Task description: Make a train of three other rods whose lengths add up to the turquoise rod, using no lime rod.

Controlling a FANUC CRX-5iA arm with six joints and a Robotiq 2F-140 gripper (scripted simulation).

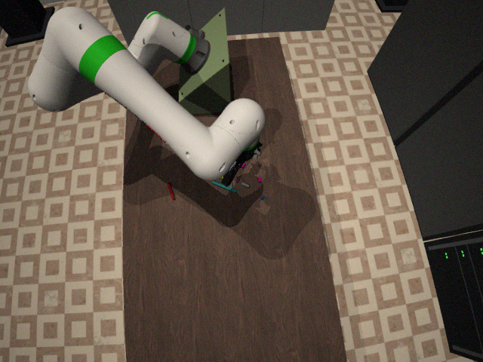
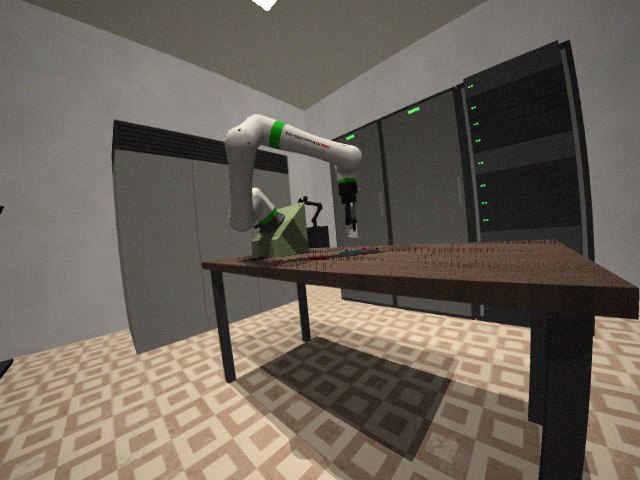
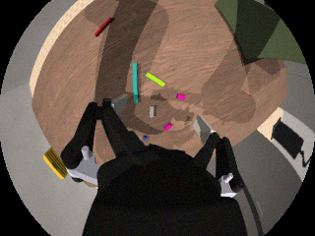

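Now: hand 10 cm short of the small blue rod, 7 cm to the right of it and 7 cm above it. The rest, counted from my hand: grey rod: 4 cm ahead, 1 cm to the left, 7 cm below; lime rod: 2 cm behind, 6 cm to the right, 7 cm below; turquoise rod: 3 cm ahead, 8 cm to the right, 7 cm below.
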